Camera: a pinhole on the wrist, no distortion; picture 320 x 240 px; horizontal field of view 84.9 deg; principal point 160.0 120.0 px. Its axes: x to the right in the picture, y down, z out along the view. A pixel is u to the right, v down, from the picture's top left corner.
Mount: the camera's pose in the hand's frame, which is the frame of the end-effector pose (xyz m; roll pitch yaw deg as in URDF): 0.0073 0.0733 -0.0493 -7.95 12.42 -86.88
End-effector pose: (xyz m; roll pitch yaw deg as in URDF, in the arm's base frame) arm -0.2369 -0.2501 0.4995 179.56 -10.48 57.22
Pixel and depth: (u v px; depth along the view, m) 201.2 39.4 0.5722
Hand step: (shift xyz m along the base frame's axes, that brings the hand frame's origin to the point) -0.1976 0.0507 -0.5329
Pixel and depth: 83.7 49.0 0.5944
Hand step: 0.1361 -0.1372 -0.6306
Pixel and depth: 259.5 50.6 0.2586
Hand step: -0.1168 0.0595 -0.1896
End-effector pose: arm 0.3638 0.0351 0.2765 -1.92 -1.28 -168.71
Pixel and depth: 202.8 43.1 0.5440
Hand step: 0.1146 0.1982 0.4833
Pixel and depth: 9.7 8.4 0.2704
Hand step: 0.1852 -0.2072 0.2746
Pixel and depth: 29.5 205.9 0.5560
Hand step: -0.2407 -0.4605 0.5350
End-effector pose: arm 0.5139 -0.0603 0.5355 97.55 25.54 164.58
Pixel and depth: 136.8 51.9 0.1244
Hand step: 0.0231 0.0852 0.0537
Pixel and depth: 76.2 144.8 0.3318
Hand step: -0.0492 0.3439 0.0704
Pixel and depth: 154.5 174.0 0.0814
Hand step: -0.0530 0.0503 0.0325
